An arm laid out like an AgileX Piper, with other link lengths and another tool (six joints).
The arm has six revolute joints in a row. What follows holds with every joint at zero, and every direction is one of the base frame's. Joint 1 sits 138.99 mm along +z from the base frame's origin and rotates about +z. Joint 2 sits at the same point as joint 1 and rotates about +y. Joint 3 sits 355.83 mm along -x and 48.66 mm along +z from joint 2 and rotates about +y. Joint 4 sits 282.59 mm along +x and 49.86 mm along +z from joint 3 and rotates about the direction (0.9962, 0, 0.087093). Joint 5 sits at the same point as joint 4 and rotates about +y. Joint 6 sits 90.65 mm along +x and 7.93 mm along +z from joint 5 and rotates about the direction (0.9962, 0, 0.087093). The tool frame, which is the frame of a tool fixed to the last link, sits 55.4 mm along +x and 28 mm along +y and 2.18 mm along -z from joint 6; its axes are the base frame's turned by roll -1.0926, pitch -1.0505 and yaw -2.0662 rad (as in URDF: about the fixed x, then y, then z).
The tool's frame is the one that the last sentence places.
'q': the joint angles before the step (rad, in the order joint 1, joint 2, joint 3, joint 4, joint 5, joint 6). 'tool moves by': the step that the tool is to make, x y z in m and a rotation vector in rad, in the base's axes. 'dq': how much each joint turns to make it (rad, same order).
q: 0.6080, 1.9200, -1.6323, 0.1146, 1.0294, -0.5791
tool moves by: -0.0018, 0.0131, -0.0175, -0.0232, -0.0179, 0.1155
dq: 0.0276, 0.0360, 0.0002, 0.0040, -0.0277, -0.0980
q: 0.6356, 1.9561, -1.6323, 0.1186, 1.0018, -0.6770
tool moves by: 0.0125, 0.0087, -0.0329, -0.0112, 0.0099, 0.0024
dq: -0.0001, 0.0688, -0.0001, 0.0017, -0.0536, -0.0096
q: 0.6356, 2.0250, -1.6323, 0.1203, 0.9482, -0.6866
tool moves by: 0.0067, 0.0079, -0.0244, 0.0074, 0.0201, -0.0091
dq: 0.0001, 0.0511, -0.0003, 0.0216, -0.0390, -0.0028
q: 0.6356, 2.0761, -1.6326, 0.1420, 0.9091, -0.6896
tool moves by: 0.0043, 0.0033, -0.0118, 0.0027, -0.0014, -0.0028
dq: 0.0000, 0.0240, 0.0001, 0.0037, -0.0269, -0.0023
